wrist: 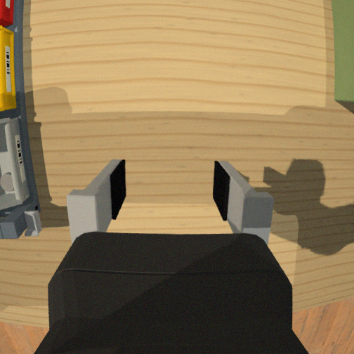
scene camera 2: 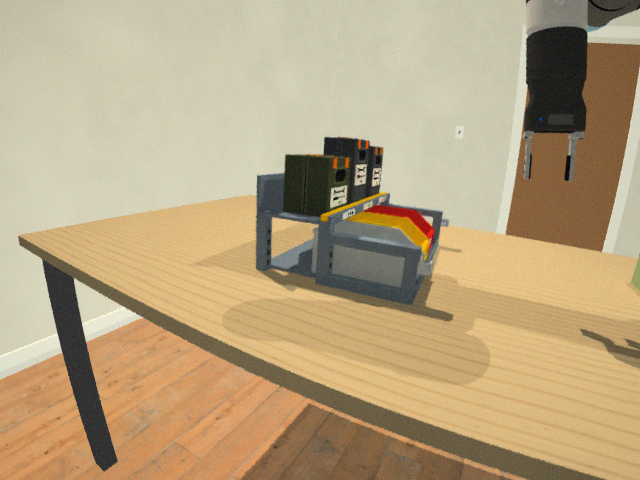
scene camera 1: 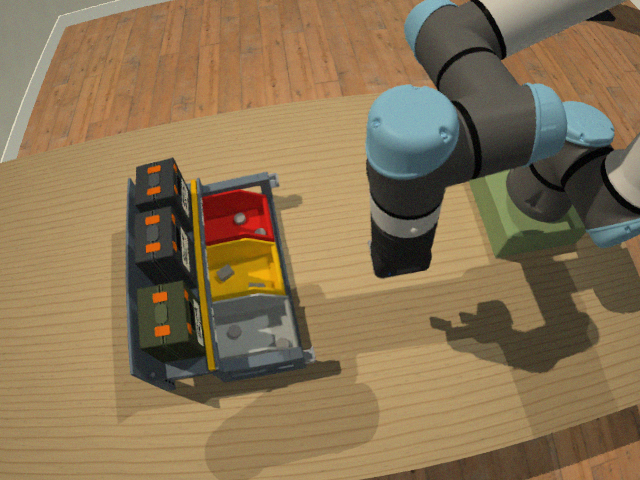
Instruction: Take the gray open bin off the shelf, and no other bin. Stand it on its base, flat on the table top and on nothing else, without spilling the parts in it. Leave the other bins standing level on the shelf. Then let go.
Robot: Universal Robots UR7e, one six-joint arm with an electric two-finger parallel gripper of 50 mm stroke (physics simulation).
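Pixels of known places: gripper, fingertip midpoint: [scene camera 2: 547, 179]; arm's base, link origin: [scene camera 1: 538, 191].
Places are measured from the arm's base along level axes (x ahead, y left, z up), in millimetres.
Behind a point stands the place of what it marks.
The gray open bin [scene camera 1: 248, 322] @(x 626, y 139, z -73 mm) [scene camera 2: 367, 266] @(x 613, y 215, z -46 mm) [wrist: 6, 160] stands in the lower front level of the shelf [scene camera 1: 204, 273] [scene camera 2: 324, 253] @(x 674, y 245, z -29 mm), at the end nearest scene camera 2, with two small gray parts in it. The yellow bin [scene camera 1: 240, 276] @(x 631, y 43, z -73 mm) [scene camera 2: 392, 221] @(x 634, y 6, z -13 mm) [wrist: 7, 75] stands beside it with parts in it, and the red bin [scene camera 1: 227, 209] @(x 644, y -105, z -57 mm) [scene camera 2: 400, 210] @(x 645, y -105, z -6 mm) [wrist: 6, 12] is beyond that. My gripper [scene camera 2: 548, 173] @(x 374, y 148, z 115 mm) [wrist: 169, 178] is open and empty. It hangs high above the table top, to the right of the shelf and apart from it. In scene camera 1 the fingers are hidden under the wrist.
Two black cases [scene camera 1: 155, 180] @(x 732, y -59, z 141 mm) [scene camera 1: 160, 242] @(x 717, y 69, z 150 mm) and an olive case [scene camera 1: 165, 320] @(x 723, y 182, z 116 mm) [scene camera 2: 315, 183] @(x 710, y 219, z 72 mm) stand on the shelf's upper rear level. A green block [scene camera 1: 522, 237] @(x 81, y 95, z -4 mm) [wrist: 345, 50] is under the arm's base at the right. The table top [scene camera 1: 330, 439] @(x 513, y 377, z -83 mm) [scene camera 2: 180, 310] @(x 787, y 431, z -82 mm) surrounds the shelf.
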